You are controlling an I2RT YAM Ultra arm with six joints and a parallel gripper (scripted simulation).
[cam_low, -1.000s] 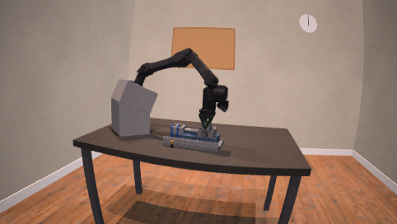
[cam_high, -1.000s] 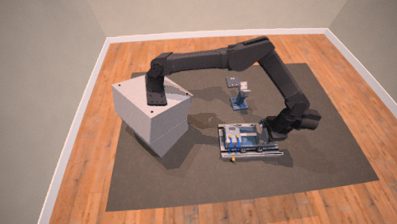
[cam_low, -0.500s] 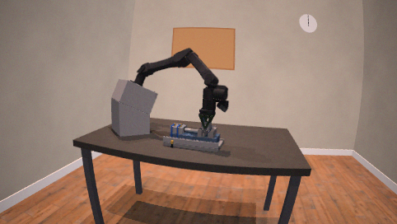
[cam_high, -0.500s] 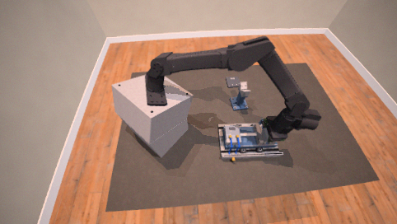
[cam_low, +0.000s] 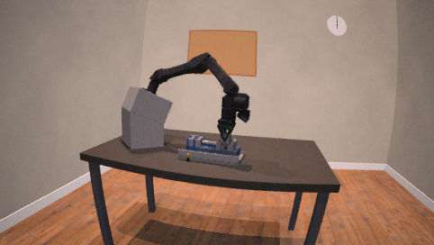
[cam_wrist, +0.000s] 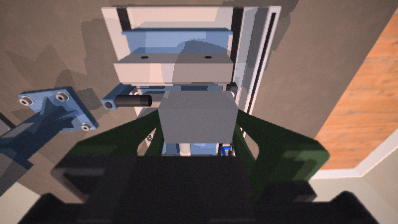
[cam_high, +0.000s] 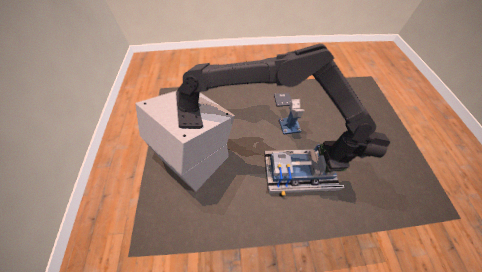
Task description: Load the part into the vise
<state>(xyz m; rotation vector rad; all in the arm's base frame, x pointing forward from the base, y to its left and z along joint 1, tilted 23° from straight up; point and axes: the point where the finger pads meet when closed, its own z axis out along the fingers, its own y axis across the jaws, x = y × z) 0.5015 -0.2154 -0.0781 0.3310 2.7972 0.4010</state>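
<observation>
Right now the part is 1 cm below my hand. Round my hand: moving jaw 3 cm behind, 3 cm to the left, 4 cm below; then fixed jaw 4 cm ahead, 1 cm to the left, 4 cm below; then work stop 2 cm ahead, 7 cm to the left, 2 cm below.
</observation>
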